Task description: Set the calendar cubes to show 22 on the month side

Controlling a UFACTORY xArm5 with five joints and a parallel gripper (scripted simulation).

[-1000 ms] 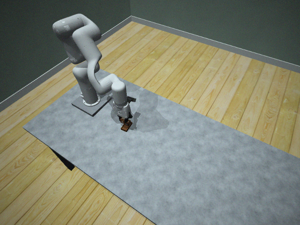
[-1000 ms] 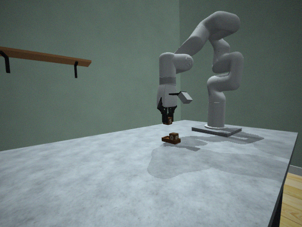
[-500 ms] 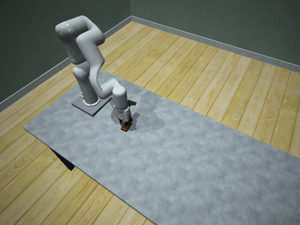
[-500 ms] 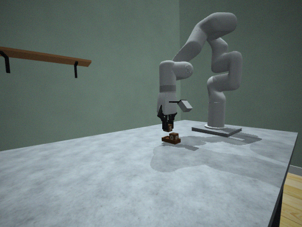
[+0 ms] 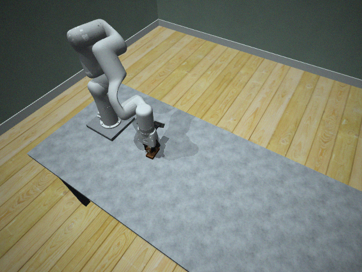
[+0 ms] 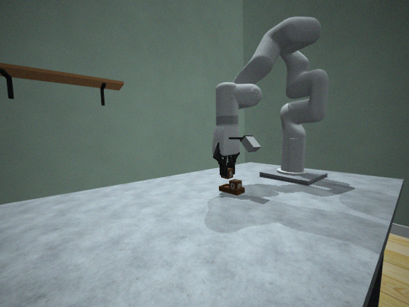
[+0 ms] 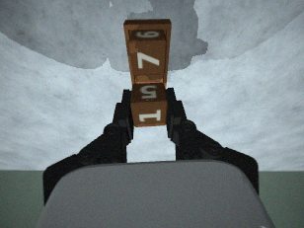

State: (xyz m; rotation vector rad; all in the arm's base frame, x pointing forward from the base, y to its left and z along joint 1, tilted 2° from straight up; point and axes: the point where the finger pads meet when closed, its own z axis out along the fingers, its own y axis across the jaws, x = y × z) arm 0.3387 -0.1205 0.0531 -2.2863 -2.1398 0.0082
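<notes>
Right now the date cube is 10 mm below my hand. The rest, counted from my hand: brown calendar tray (70 mm below, 20 mm to the left).
</notes>
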